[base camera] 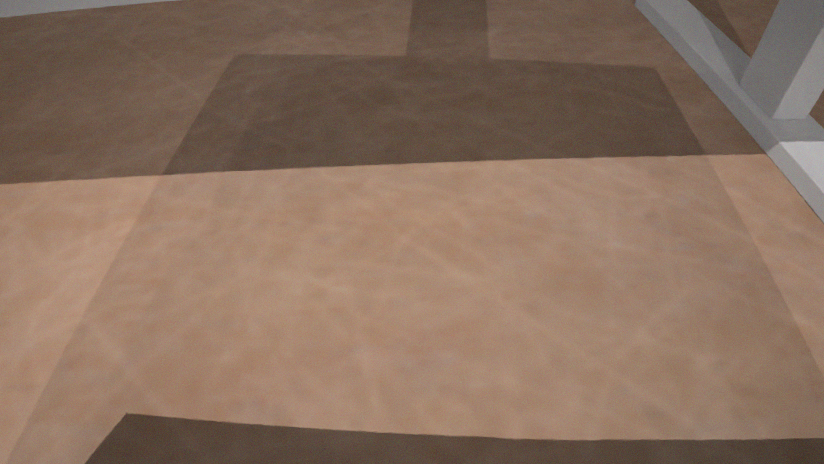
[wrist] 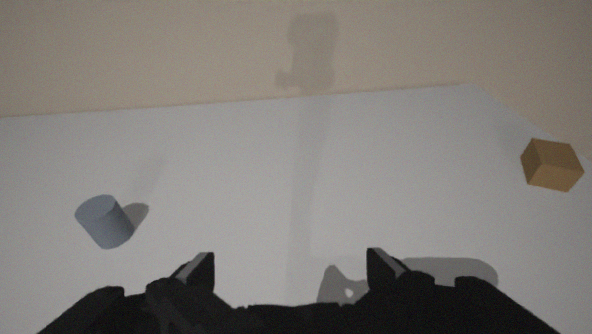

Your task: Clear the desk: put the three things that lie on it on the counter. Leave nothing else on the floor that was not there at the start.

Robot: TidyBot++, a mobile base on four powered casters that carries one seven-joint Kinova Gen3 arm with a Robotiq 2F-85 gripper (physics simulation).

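Places are measured from the arm's base along level axes (x ahead, y left, z up), in metres.
Pixels of known places: gripper, fingertip midpoint: (wrist: 291, 266).
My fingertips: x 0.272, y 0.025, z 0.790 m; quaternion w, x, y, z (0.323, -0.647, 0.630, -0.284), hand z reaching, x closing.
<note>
Ahead of a thing's pixels: the offset from my fingertips to its middle. Level surfaces: height alone.
A blue-grey cylinder @[0.198 m ahead, 0.312 m left, 0.202 m down] (wrist: 105, 222) stands on the white desk top @[0.237 m down] (wrist: 225, 175) at the left of the wrist view. An orange-brown block @[0.337 m ahead, 0.479 m right, 0.212 m down] (wrist: 551, 166) sits near the desk's right edge. My gripper (wrist: 291, 266) is open, with its fingers wide apart and no thing between them. It hangs above the desk, with the cylinder to its left and the block farther off to its right. A third thing on the desk does not show in these views, and neither does the counter.
A beige wall (wrist: 150, 50) stands behind the desk's far edge. In the base camera view, grey-white desk legs and a foot bar (base camera: 720, 92) stand on the brown floor @[1.187 m down] (base camera: 403, 288) at the upper right. Shadows cross the floor and the desk top.
</note>
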